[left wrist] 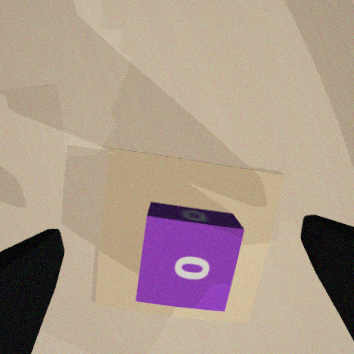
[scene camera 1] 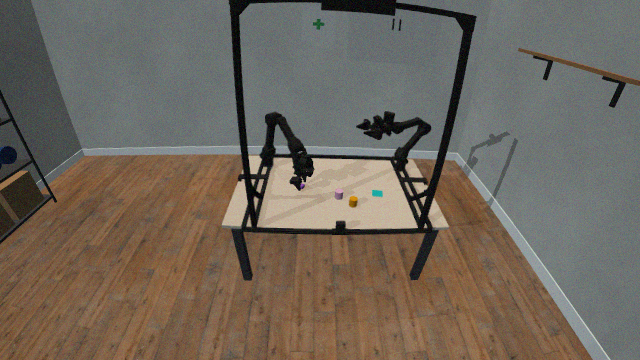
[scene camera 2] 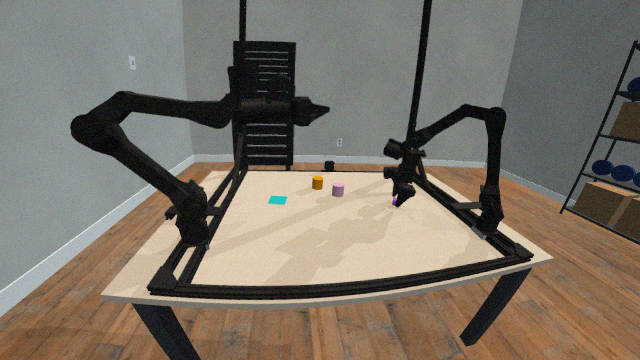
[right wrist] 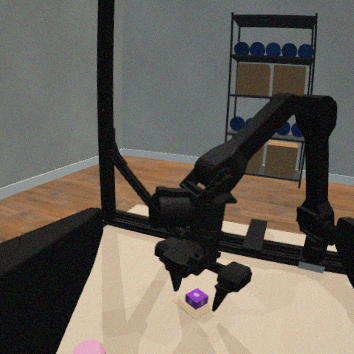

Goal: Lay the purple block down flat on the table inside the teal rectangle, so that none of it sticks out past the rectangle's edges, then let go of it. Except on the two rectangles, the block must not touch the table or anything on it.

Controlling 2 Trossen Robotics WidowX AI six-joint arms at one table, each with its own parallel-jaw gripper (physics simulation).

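Frame: origin at the left arm's base, x ahead, y left, z up, level; metres.
Where they show: left gripper, fingertip midpoint: point(left wrist: 183, 235) point(scene camera 1: 302, 186) point(scene camera 2: 394, 201) point(right wrist: 194, 300); right gripper, fingertip midpoint: point(scene camera 1: 359, 129) point(scene camera 2: 320, 108) point(right wrist: 222, 225); left arm's base at its link origin: point(scene camera 1: 267, 164) point(scene camera 2: 485, 229) point(right wrist: 312, 257); right arm's base at its link origin: point(scene camera 1: 399, 168) point(scene camera 2: 195, 239).
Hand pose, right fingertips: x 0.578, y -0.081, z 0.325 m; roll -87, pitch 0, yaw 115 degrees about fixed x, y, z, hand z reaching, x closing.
Things, the pixels of their centre, and the offset from my right fingertips. "spot": a spot on its surface instead.
- purple block at the middle of its body: point(left wrist: 186, 254) point(right wrist: 196, 298) point(scene camera 2: 396, 202) point(scene camera 1: 301, 186) 0.322 m back, 0.128 m right, 0.334 m down
- pale tan rectangle at a spot on its surface: point(left wrist: 116, 281) spot: 0.331 m back, 0.097 m right, 0.343 m down
- teal rectangle at a spot on its surface: point(scene camera 2: 278, 200) point(scene camera 1: 376, 192) spot: 0.133 m ahead, 0.127 m right, 0.343 m down
- pink cylinder at the middle of its body: point(scene camera 2: 338, 189) point(scene camera 1: 338, 194) 0.095 m back, 0.198 m right, 0.321 m down
- orange cylinder at the middle of its body: point(scene camera 2: 317, 182) point(scene camera 1: 353, 201) 0.014 m back, 0.260 m right, 0.321 m down
- small black box at a spot on its surface: point(scene camera 1: 340, 225) point(scene camera 2: 329, 162) spot: 0.081 m back, 0.487 m right, 0.298 m down
The purple block point(scene camera 1: 302, 186) point(scene camera 2: 394, 201) point(left wrist: 189, 260) point(right wrist: 197, 298), marked with a white 0, sits on a pale tan rectangle point(left wrist: 116, 281) point(right wrist: 193, 312) at the table's left in scene camera 1. My left gripper point(scene camera 1: 299, 184) point(scene camera 2: 398, 201) point(left wrist: 183, 235) point(right wrist: 194, 300) is open and low over the block, one finger on each side, with gaps between fingers and block. The teal rectangle point(scene camera 1: 377, 193) point(scene camera 2: 278, 200) lies bare on the far side of the table. My right gripper point(scene camera 1: 362, 129) point(scene camera 2: 323, 108) is open and empty, held high above the table.
A pink cylinder point(scene camera 1: 338, 193) point(scene camera 2: 338, 189) point(right wrist: 89, 348) and an orange cylinder point(scene camera 1: 353, 201) point(scene camera 2: 317, 182) stand between the block and the teal rectangle. Black frame rails point(scene camera 2: 318, 287) edge the table. A small black box point(scene camera 1: 340, 225) point(scene camera 2: 329, 165) sits on one edge.
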